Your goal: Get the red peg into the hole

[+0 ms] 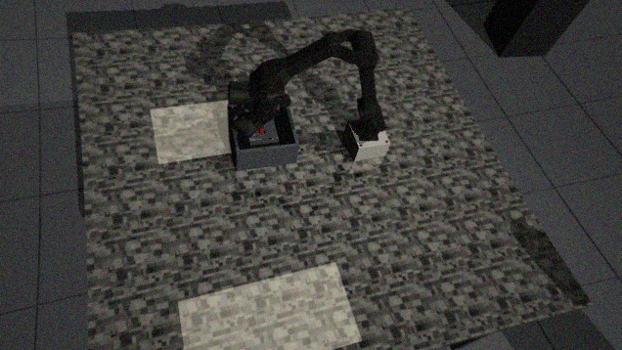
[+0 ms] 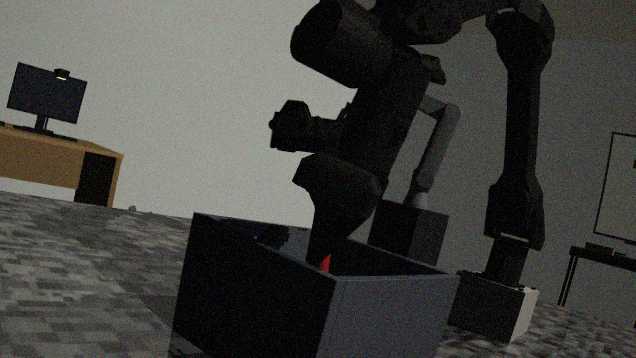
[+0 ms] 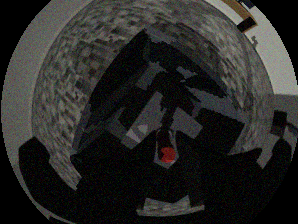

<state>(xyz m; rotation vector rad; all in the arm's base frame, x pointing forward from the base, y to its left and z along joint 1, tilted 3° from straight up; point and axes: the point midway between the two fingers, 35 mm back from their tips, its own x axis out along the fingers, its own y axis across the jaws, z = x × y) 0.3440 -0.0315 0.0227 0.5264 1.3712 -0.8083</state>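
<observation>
The red peg lies 1 cm to the left of my gripper tip, 1 cm below it and 1 cm behind it. Also, from my gripper tip: plate: 4 cm below, 1 cm to the left, 1 cm behind; then grey box: 5 cm below, 1 cm to the left, 1 cm behind.
</observation>
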